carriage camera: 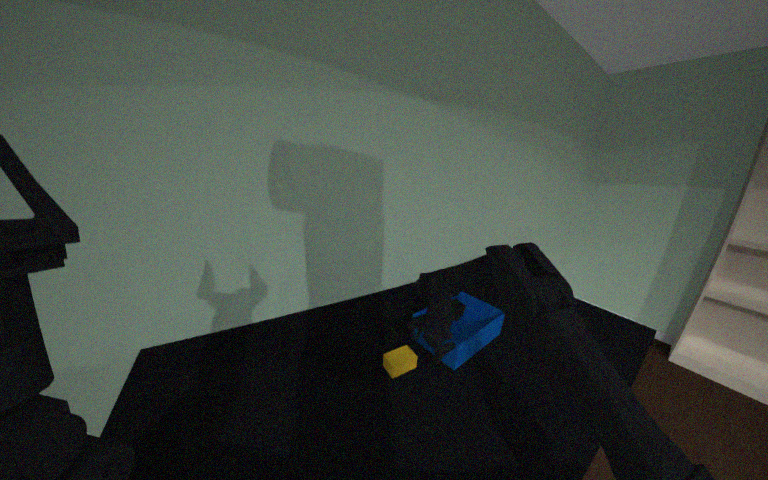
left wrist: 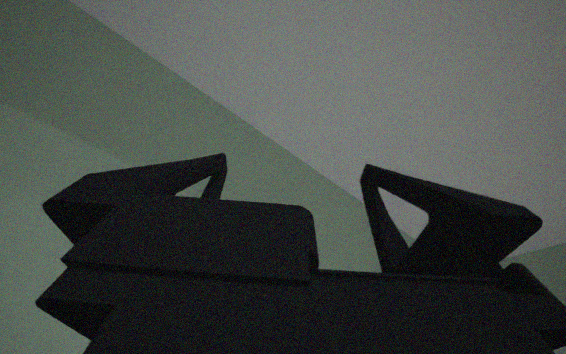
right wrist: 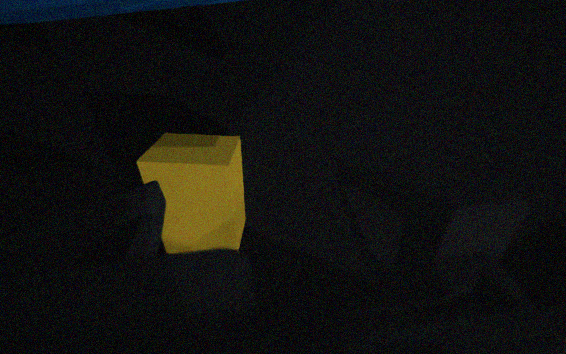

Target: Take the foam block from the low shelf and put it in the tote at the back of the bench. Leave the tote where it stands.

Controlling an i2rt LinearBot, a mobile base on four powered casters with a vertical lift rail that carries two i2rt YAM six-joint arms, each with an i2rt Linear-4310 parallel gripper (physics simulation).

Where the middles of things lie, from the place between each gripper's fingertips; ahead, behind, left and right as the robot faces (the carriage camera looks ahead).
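Labels:
Relative to the yellow foam block (carriage camera: 401,360), my right hand is 7 cm to the right of it, 1 cm short of it and 5 cm above it. Blue tote (carriage camera: 481,323), from my right hand: 18 cm ahead, 15 cm to the right, 3 cm below. Yellow foam block, from my left hand: 46 cm ahead, 37 cm to the right, 59 cm below.
Blue tote, from my left hand: 62 cm ahead, 60 cm to the right, 56 cm below.

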